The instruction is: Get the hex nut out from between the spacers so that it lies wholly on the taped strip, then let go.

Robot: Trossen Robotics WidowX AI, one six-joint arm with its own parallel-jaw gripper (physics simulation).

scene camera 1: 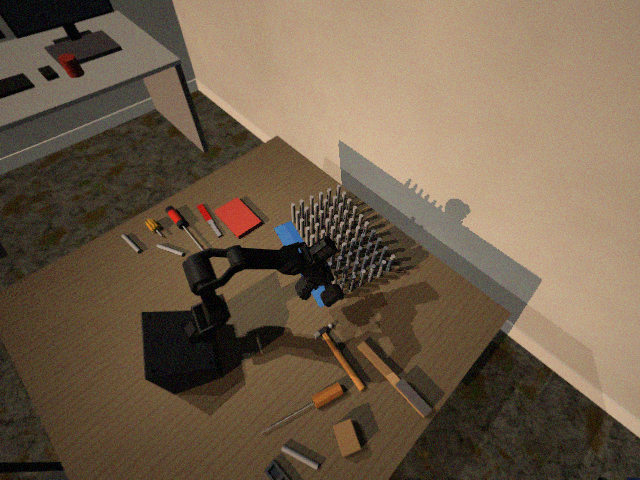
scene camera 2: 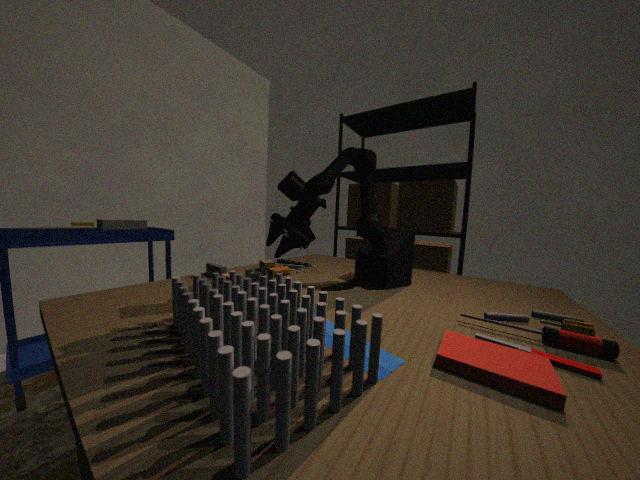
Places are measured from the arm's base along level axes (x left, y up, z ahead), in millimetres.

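Pixels of known places: gripper, fingertip midpoint: [scene camera 2: 271,251]; arm's base, origin of the base link: [scene camera 1: 194,330] [scene camera 2: 381,248].
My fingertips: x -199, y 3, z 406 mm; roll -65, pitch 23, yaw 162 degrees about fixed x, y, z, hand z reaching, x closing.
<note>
For each thing: its top centre in the pictures, then the offset to it from my fingertips. "*": a spot on its surface instead.
- blue taped strip, surface spot: [scene camera 2: 391,362] * dz +79, dx +399, dy -149 mm
- red box, middle of its top: [scene camera 2: 493,356] [scene camera 1: 237,215] dz -18, dx +554, dy -128 mm
- red-handled screwdriver, middle of its top: [scene camera 2: 529,323] [scene camera 1: 185,227] dz -209, dx +634, dy -116 mm
- hammer, middle of its top: [scene camera 1: 342,355] dz -107, dx -139, dy -129 mm
- orange-handled screwdriver, middle of its top: [scene camera 1: 302,408] [scene camera 2: 295,265] dz -306, dx -165, dy -113 mm
- wooden block, middle of its top: [scene camera 1: 347,437] [scene camera 2: 267,261] dz -262, dx -305, dy -107 mm
Many upright grey spacers [scene camera 1: 293,212] [scene camera 2: 283,403] stand in close rows on the wooden table. The blue taped strip [scene camera 1: 287,233] [scene camera 2: 391,362] lies flat along the arm's side of them; the arm covers its middle in scene camera 1 and spacers partly hide it in scene camera 2. The hex nut cannot be made out in either view. My gripper [scene camera 1: 317,292] [scene camera 2: 273,250] is open with nothing between its fingers. It hangs tilted down, above the table and higher than the spacer tops, and overlaps the strip's near end in scene camera 1.
A red box [scene camera 1: 238,217] [scene camera 2: 498,364] lies beyond the strip's far end, near a red-handled screwdriver [scene camera 1: 176,217]. On the other side lie a hammer [scene camera 1: 343,361], an orange-handled screwdriver [scene camera 1: 328,395] and a wooden block [scene camera 1: 346,438]. A wall rises behind the spacers.
</note>
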